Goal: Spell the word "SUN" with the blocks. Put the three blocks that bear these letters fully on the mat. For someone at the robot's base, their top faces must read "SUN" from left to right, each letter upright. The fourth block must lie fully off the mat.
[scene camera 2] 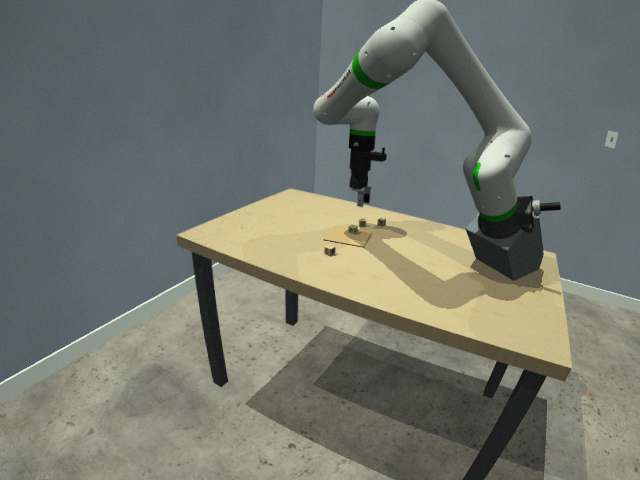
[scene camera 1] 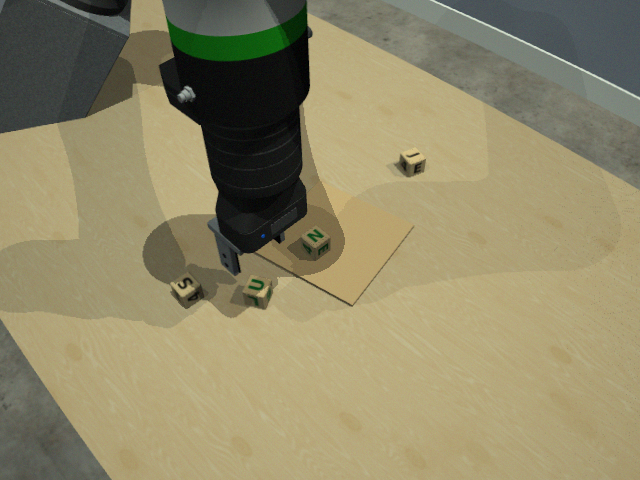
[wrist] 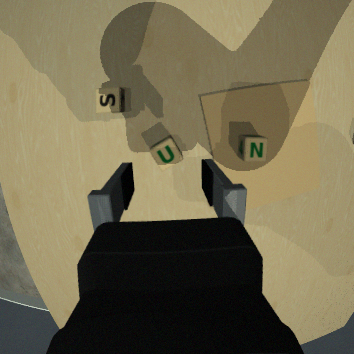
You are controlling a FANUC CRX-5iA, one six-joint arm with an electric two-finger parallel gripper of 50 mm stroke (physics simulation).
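The N block (scene camera 1: 315, 242) (scene camera 2: 352, 228) (wrist: 255, 149) sits on the mat (scene camera 1: 372, 248) (scene camera 2: 336, 237) (wrist: 295, 175), green N upright or half-turned in the wrist view. The U block (scene camera 1: 257, 291) (scene camera 2: 362, 222) (wrist: 166, 153) lies off the mat, its green U tilted, open end towards the base. The S block (scene camera 1: 187, 290) (scene camera 2: 381, 221) (wrist: 107, 100) lies off the mat, its black S on its side in the wrist view. The fourth block (scene camera 1: 412, 162) (scene camera 2: 329, 250) lies off the mat's other side. My gripper (scene camera 1: 256, 255) (scene camera 2: 362, 204) (wrist: 166, 174) is open and empty, high above the table near U.
The wooden table (scene camera 1: 351, 372) (scene camera 2: 248, 227) (wrist: 45, 165) carries the mat and blocks. The robot's dark base (scene camera 1: 51, 67) (scene camera 2: 509, 250) stands at one end of the table. Arm shadows fall across the S block, the N block and part of the mat.
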